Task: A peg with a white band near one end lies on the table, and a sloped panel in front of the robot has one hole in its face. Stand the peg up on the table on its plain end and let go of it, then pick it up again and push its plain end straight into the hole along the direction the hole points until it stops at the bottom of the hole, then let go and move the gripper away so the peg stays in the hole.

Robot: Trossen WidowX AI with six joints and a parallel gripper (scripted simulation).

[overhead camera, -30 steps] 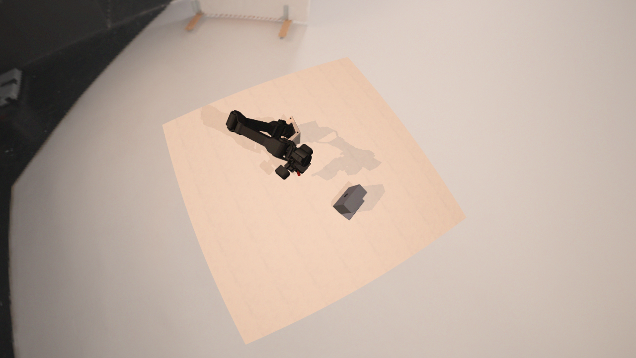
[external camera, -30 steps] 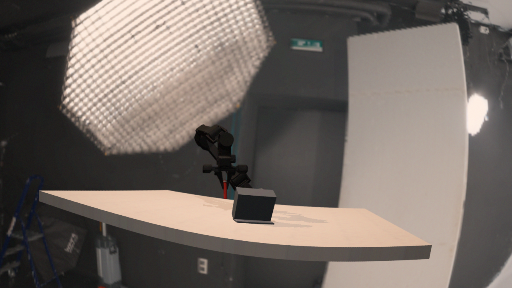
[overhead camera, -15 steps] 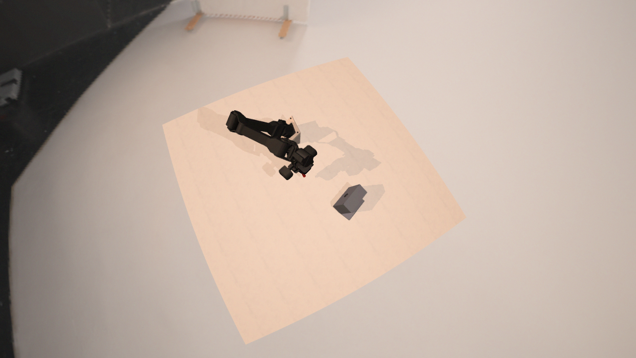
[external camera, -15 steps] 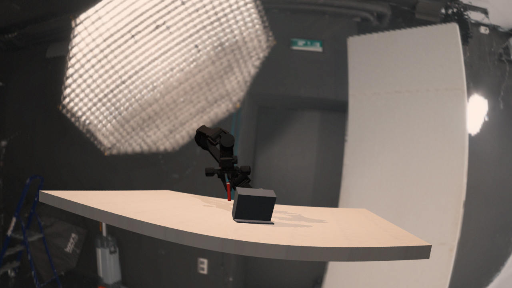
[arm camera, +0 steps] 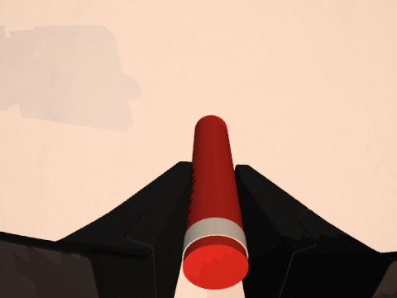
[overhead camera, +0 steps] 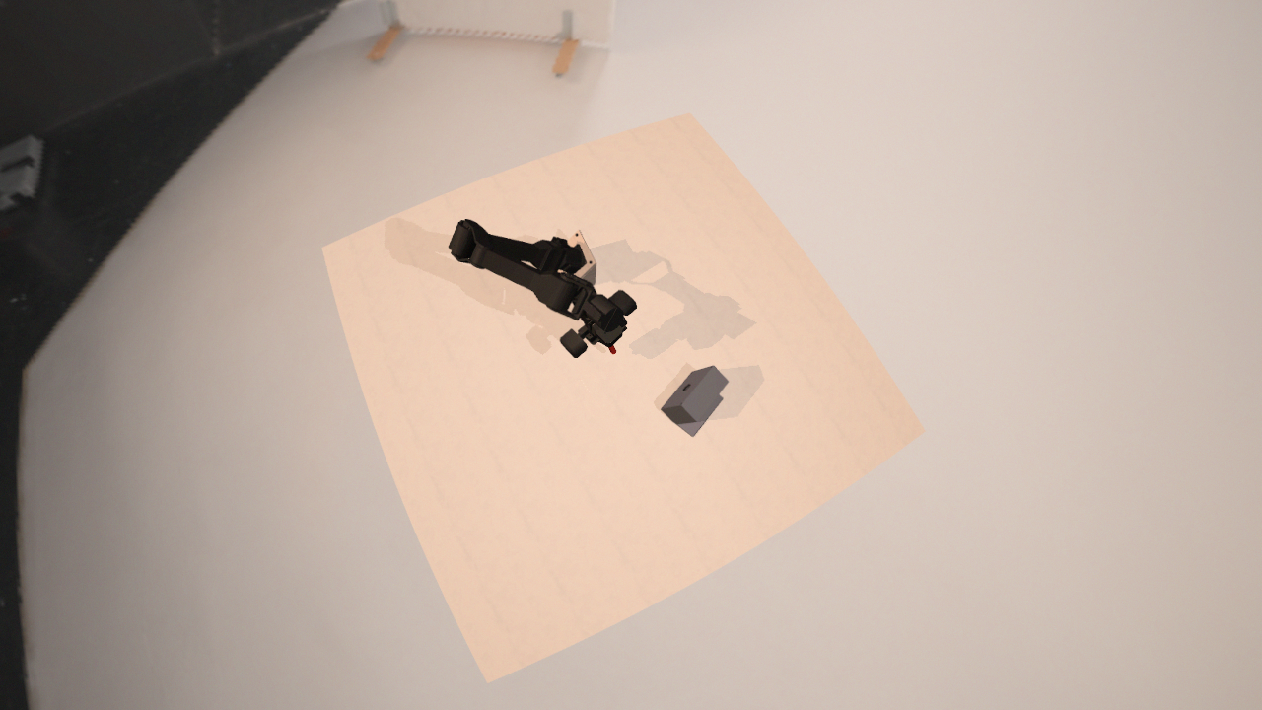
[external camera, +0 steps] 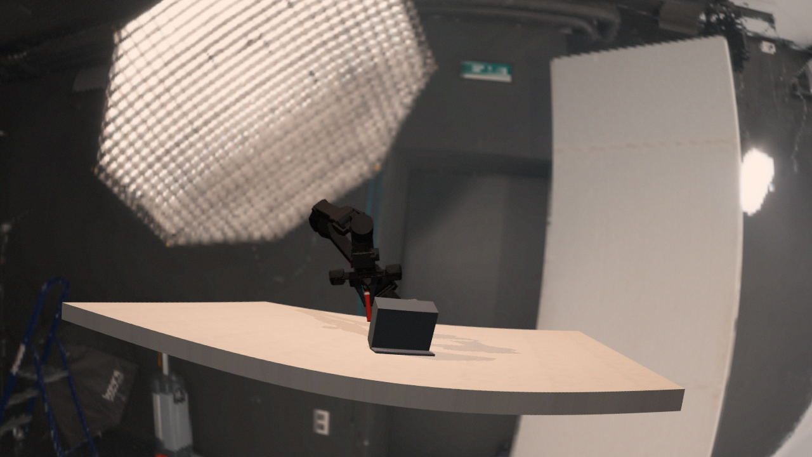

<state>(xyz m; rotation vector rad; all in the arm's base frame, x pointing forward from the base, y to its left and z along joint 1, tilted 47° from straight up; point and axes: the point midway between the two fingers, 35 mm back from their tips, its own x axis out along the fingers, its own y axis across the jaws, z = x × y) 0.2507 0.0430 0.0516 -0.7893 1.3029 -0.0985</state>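
Right now my gripper tip is 180 mm short of the dark grey sloped panel, 150 mm to the right of it and 30 mm above it. Also, from my gripper tip: red peg: 10 mm above.
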